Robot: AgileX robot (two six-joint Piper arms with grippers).
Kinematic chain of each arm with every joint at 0, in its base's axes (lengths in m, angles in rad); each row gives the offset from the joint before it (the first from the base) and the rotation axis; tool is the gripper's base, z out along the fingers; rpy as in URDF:
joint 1: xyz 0 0 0.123 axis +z
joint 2: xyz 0 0 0 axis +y
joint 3: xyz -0.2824 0 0.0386 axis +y
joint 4: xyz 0.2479 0 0.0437 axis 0.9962 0 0.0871
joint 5: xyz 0 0 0 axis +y
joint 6: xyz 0.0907 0 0.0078 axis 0.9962 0 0.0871
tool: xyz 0 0 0 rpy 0 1.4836 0
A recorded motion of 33 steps. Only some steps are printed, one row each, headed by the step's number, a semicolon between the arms.
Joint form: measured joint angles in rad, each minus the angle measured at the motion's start. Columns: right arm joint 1, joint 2, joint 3, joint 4, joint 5, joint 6; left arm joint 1, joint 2, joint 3, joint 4, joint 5, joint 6.
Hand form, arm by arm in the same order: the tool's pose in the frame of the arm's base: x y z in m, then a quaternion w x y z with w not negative. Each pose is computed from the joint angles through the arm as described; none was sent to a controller.
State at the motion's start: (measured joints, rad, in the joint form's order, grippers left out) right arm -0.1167 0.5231 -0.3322 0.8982 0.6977 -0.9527; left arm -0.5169 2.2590 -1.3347 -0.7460 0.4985 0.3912
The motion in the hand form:
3: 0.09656 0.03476 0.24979 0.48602 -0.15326 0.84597 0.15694; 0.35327 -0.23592 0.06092 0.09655 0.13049 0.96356 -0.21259
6: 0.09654 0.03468 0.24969 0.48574 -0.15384 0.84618 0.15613; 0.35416 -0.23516 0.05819 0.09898 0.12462 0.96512 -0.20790
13: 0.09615 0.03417 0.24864 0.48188 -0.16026 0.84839 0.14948; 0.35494 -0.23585 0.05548 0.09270 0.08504 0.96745 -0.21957
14: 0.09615 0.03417 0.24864 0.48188 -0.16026 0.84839 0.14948; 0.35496 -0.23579 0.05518 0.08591 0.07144 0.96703 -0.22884
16: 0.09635 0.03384 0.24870 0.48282 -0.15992 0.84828 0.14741; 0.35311 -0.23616 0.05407 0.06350 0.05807 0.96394 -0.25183
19: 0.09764 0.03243 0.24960 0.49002 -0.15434 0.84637 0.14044; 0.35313 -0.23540 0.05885 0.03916 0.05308 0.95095 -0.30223
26: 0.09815 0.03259 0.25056 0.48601 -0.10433 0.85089 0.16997; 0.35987 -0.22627 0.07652 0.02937 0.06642 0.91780 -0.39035
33: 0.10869 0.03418 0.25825 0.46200 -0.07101 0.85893 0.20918; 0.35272 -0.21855 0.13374 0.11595 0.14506 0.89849 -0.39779
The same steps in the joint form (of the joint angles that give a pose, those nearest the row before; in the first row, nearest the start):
3: 0.0002 0.0000 0.0000 -0.0018 -0.0001 0.0002; -0.0048 0.0086 -0.0020 0.0119 -0.0141 -0.0272
6: 0.0000 0.0000 0.0000 -0.0038 0.0000 0.0000; -0.0048 0.0148 -0.0020 0.0230 -0.0281 -0.0449
13: 0.0000 0.0000 0.0000 -0.0240 0.0037 0.0000; -0.0027 0.0235 -0.0020 -0.0260 -0.0349 -0.0786
14: 0.0000 0.0000 0.0000 -0.0240 0.0037 0.0000; 0.0013 0.0256 -0.0020 -0.0611 -0.0241 -0.0740
16: -0.0002 0.0000 0.0000 -0.0262 -0.0001 -0.0002; 0.0104 0.0320 -0.0020 -0.1395 0.0231 -0.0344
19: -0.0001 0.0000 0.0000 -0.0262 -0.0235 -0.0001; 0.0352 0.0317 -0.0020 -0.2875 0.1133 0.0845
26: 0.0002 0.0000 0.0000 -0.0104 -0.0304 0.1038; 0.0970 0.0148 -0.0020 -0.4803 0.2741 0.2869
33: 0.0001 0.0732 -0.0458 0.0222 -0.0006 0.1696; 0.1052 -0.1573 0.0633 -0.4934 0.2576 0.4470

